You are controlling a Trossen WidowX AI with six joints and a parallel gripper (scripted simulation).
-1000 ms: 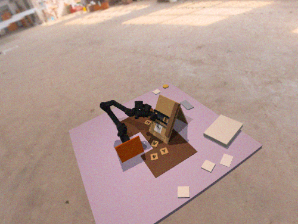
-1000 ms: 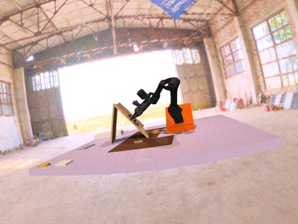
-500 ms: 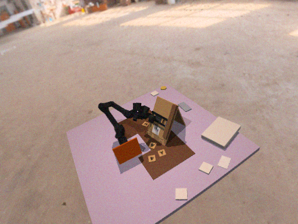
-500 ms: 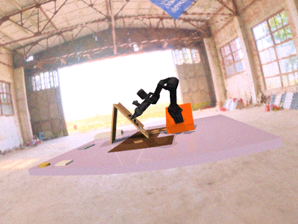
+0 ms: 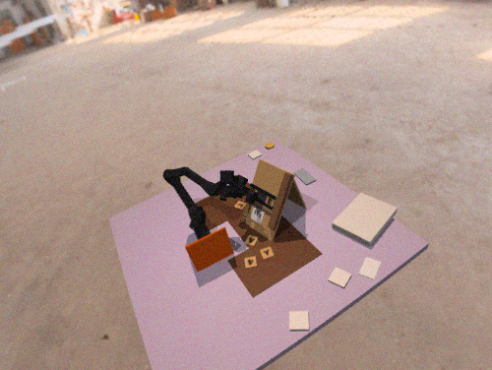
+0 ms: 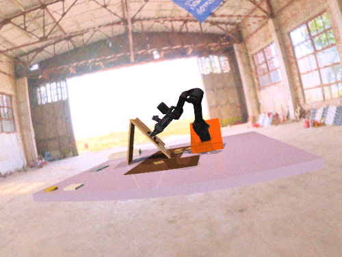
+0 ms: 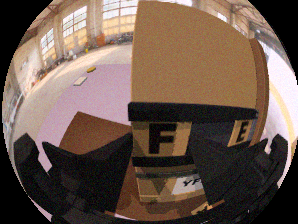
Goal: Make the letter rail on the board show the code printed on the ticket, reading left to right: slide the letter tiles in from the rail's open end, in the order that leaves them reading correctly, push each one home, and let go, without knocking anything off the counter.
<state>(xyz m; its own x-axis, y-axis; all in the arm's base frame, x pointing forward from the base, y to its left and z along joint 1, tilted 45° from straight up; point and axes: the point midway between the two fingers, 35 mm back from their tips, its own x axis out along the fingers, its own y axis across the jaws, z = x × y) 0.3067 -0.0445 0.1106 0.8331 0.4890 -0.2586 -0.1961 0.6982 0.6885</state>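
The white ticket lies 4 cm behind my gripper tip, 8 cm to the right of it and 8 cm below it. From my gripper tip the other things lie so: cream slab 39 cm ahead, 42 cm to the right, 14 cm below; then brown mat 14 cm behind, 6 cm to the right, 16 cm below; then grey plate 39 cm ahead, 7 cm to the left, 15 cm below.
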